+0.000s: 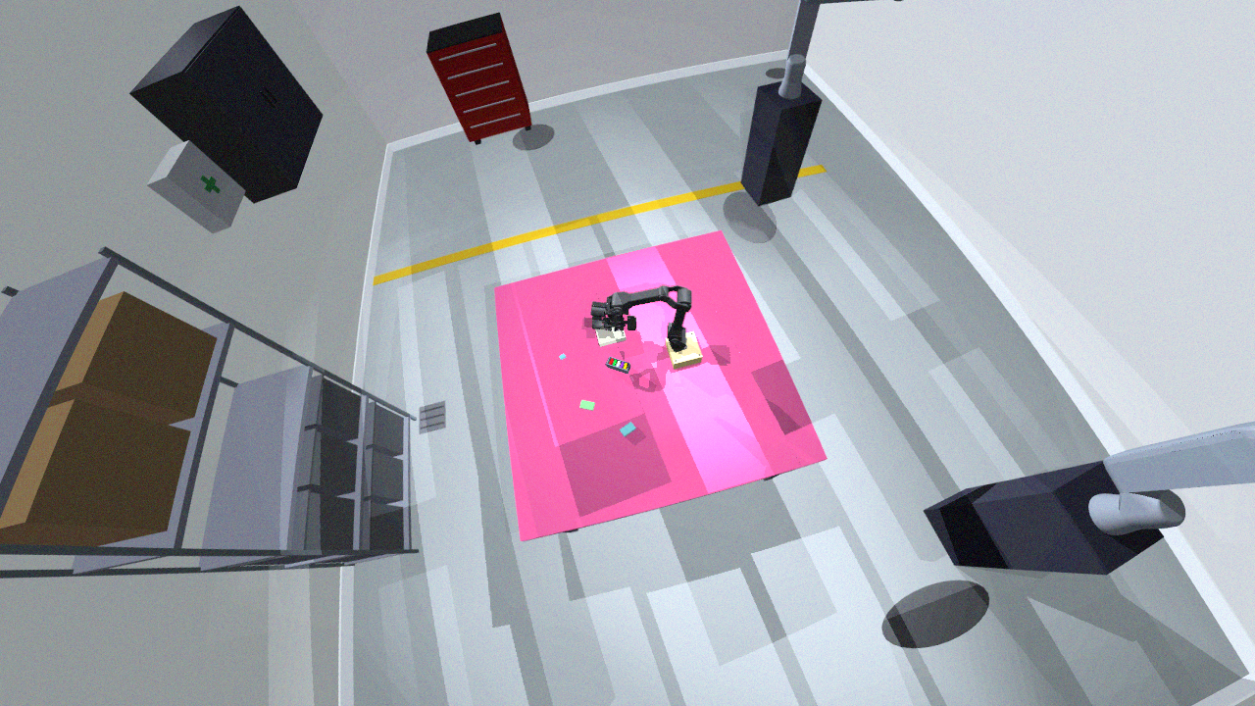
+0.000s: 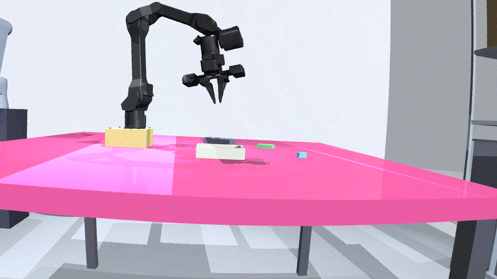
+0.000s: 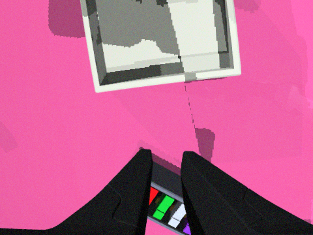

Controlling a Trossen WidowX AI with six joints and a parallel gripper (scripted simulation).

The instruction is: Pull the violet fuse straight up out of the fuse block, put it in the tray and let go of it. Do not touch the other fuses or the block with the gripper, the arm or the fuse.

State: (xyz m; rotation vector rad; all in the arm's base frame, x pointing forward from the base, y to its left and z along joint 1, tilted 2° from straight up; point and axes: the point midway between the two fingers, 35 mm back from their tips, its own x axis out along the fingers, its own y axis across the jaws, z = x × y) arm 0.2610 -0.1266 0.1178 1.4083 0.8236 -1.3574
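Right now my gripper tip is 15 cm above the tray, 7 cm to the left of it and 1 cm short of it.
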